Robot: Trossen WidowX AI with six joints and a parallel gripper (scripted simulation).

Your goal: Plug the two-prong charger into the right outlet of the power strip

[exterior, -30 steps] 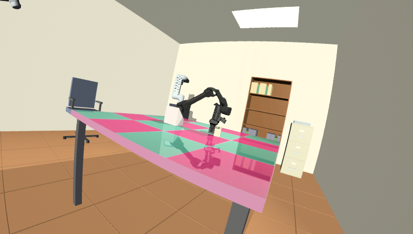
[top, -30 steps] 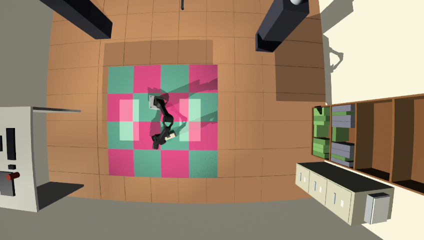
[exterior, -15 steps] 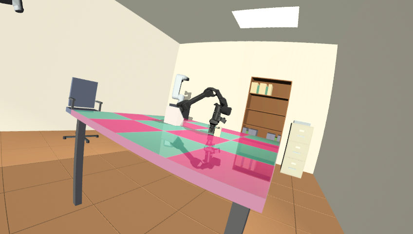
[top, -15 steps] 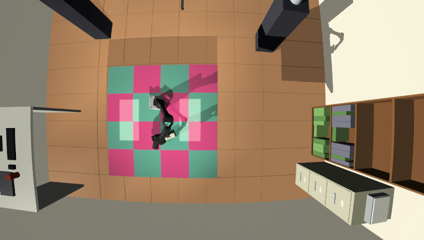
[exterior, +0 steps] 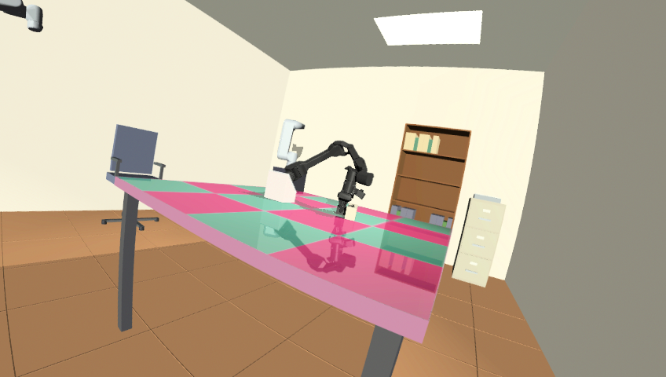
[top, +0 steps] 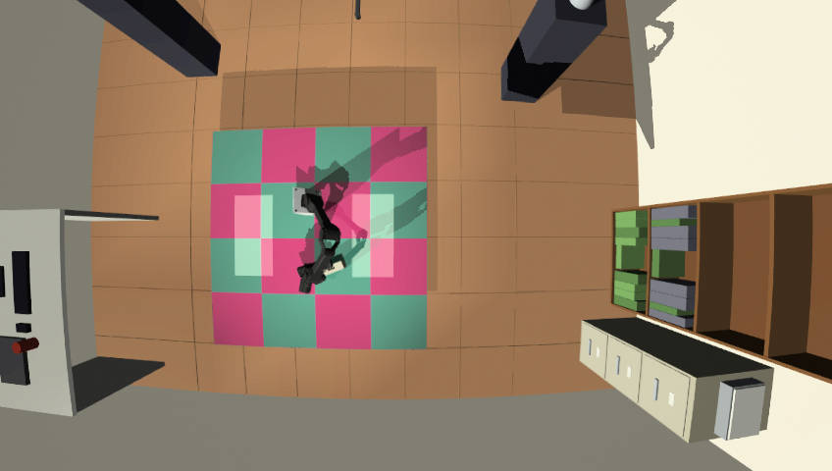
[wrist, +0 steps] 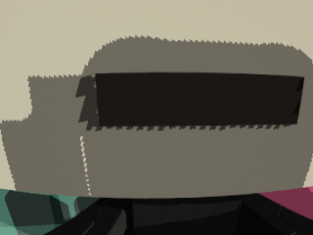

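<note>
The black two-prong charger lies 20 mm ahead of my gripper tip, 10 mm to the left of it and 10 mm above it.
</note>
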